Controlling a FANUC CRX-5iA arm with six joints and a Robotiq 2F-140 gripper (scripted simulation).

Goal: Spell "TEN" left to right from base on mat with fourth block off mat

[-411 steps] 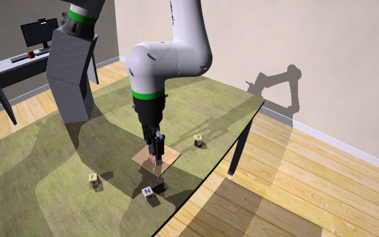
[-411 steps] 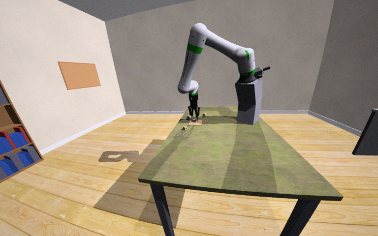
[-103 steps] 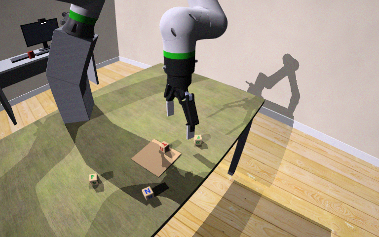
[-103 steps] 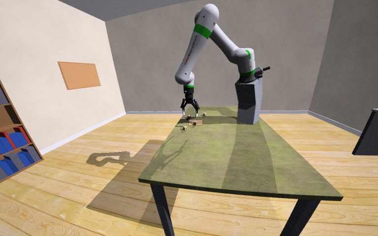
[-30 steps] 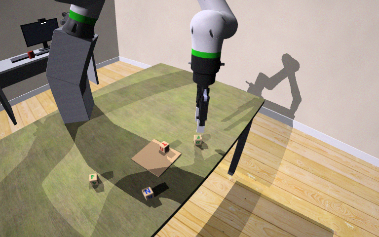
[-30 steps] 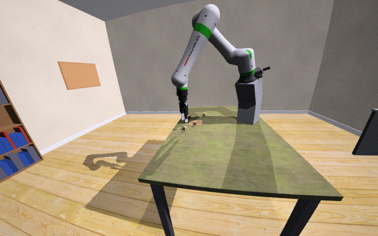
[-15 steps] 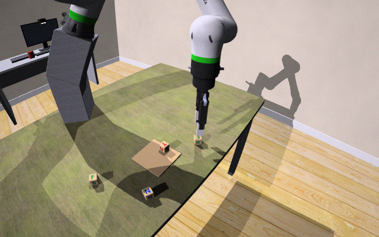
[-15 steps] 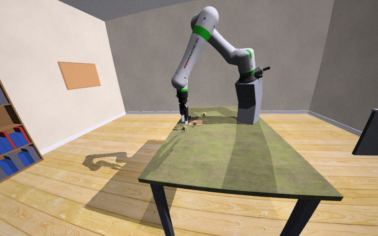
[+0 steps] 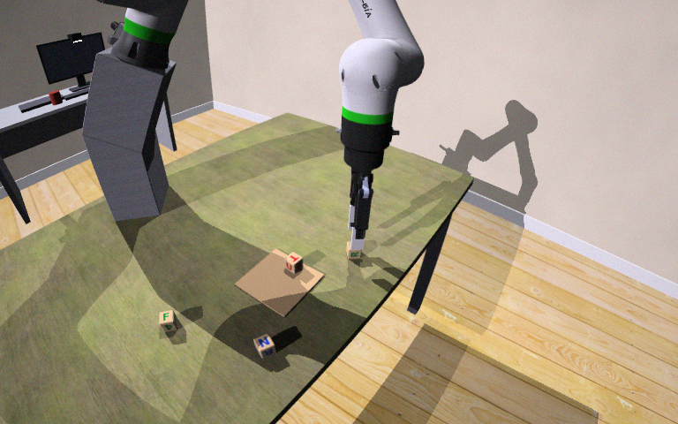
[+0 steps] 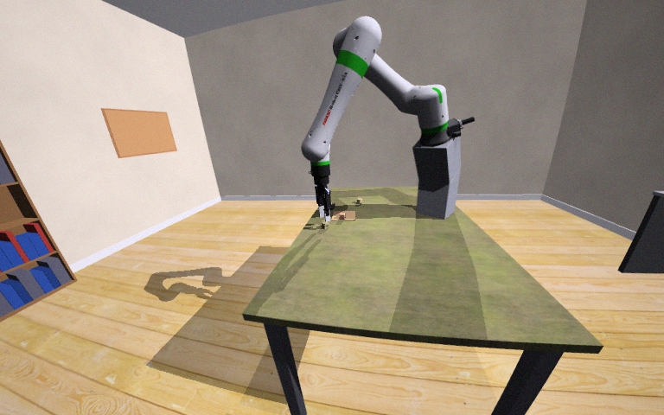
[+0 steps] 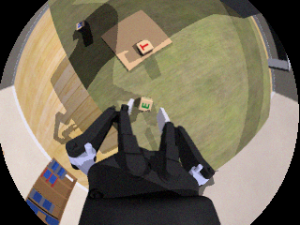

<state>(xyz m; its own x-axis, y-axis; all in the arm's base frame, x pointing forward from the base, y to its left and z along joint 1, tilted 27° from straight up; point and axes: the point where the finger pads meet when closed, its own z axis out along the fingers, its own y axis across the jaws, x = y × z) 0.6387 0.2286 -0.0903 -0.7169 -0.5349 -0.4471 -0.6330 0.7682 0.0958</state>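
Right now my hand is 170 mm to the left of the mat, 80 mm above it and 70 mm past it. The rest, counted from my hand: N block (310 mm to the right, 70 mm below, 30 mm ahead); then F block (420 mm to the right, 150 mm behind, 70 mm below).
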